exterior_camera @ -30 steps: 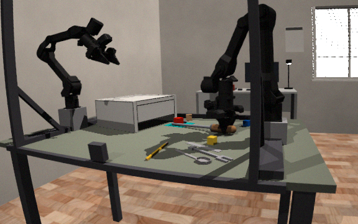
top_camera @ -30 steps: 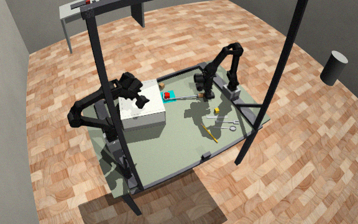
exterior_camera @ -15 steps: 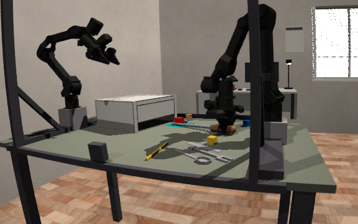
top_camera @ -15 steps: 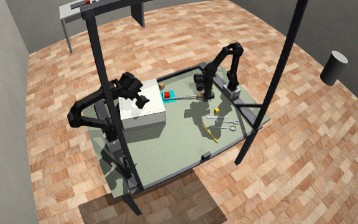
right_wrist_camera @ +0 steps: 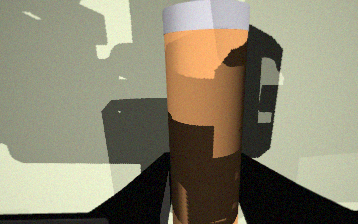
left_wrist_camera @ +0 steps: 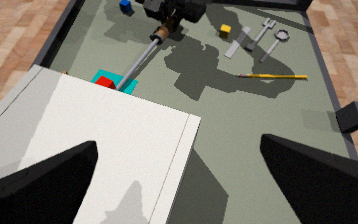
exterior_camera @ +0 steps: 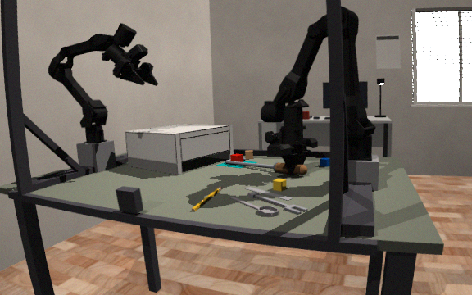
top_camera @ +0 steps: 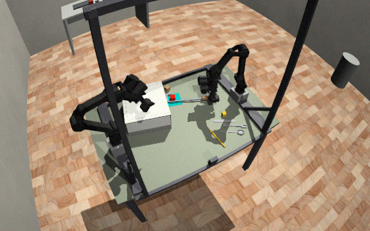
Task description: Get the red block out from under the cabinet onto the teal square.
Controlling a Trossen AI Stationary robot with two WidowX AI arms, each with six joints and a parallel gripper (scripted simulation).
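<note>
The hook tool lies 9 cm ahead of my right hand, 11 cm to the left of it and 2 cm below it. Round my right hand: teal square 13 cm ahead, 24 cm to the left, 4 cm below; blue cube 15 cm ahead, 8 cm to the right, 2 cm below; yellow cube 16 cm behind, 1 cm to the left, 2 cm below.
</note>
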